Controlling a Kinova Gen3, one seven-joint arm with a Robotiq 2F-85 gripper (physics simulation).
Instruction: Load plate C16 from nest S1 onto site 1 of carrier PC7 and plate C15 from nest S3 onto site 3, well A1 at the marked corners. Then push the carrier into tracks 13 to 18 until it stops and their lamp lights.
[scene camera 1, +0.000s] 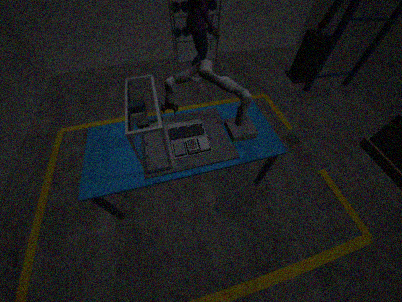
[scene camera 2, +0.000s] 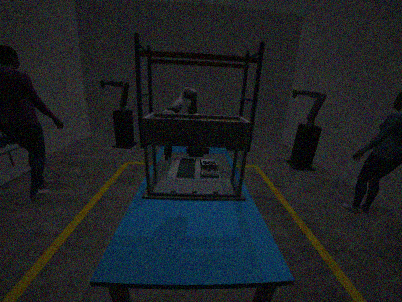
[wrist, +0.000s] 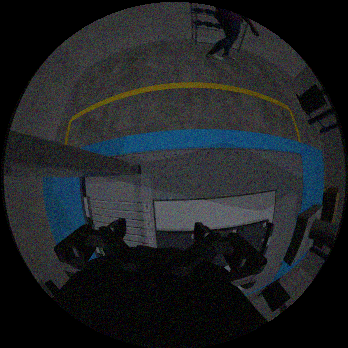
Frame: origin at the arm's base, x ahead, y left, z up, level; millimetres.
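Where they show: gripper, fingertip midpoint: (scene camera 1: 169, 113) (scene camera 2: 168, 158) (wrist: 159, 228); arm's base, link origin: (scene camera 1: 239, 122) (wrist: 312, 227).
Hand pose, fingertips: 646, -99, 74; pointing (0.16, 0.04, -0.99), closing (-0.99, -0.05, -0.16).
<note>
Things, the pixels of their centre, and the offset from my fingertips, as dx, dy, dz.
- dark carrier, body centre: (wrist: 219, 251) (scene camera 2: 186, 167) (scene camera 1: 186, 131) -139, +115, -121
- post, body centre: (wrist: 31, 152) +91, -71, +112
My gripper (scene camera 1: 170, 107) (wrist: 159, 228) is open and empty, above the back side of the work area near the tracks and carrier. The dark carrier (scene camera 1: 187, 131) (scene camera 2: 186, 168) (wrist: 172, 239) lies on a light panel; no plate can be made out on it. The grooved track bed (scene camera 1: 157, 152) (scene camera 2: 192, 189) (wrist: 116, 211) lies beside the carrier, to the left in the wrist view. Several plates stand in a row of nests beside the carrier: a light one (scene camera 1: 179, 148), a darker-patterned middle one (scene camera 1: 192, 146) and another light one (scene camera 1: 204, 143). Labels, well marks and lamps are unreadable.
A framed box (scene camera 1: 159, 107) (scene camera 2: 197, 133) stands on posts over the track bed; one post (wrist: 75, 157) reaches in from the left of the wrist view. The arm's base (scene camera 1: 241, 129) stands at the table's other end. A person (scene camera 1: 200, 25) (wrist: 230, 32) is behind the table.
</note>
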